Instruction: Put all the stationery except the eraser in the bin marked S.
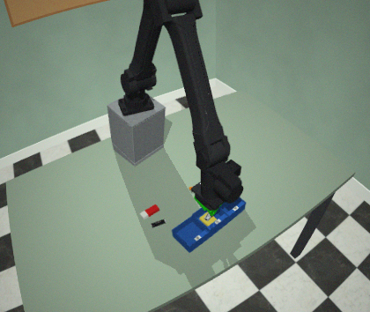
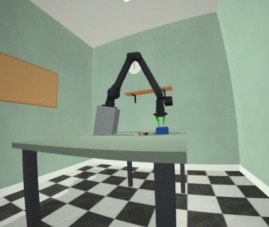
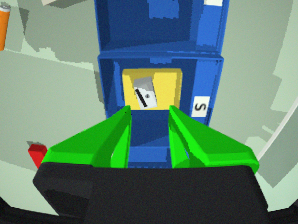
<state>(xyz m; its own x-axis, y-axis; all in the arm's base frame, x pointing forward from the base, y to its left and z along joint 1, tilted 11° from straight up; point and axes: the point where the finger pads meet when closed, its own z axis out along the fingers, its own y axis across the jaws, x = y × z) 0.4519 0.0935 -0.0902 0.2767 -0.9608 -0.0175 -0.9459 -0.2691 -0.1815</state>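
Now: the blue bin row 40 mm below my hand and 10 mm ahead of it. From my hand the other things lie so: orange pen-like item: 150 mm behind, 60 mm below, 20 mm to the left; then yellow pad: 50 mm below; then white domino: 110 mm behind, 80 mm to the left, 50 mm below.
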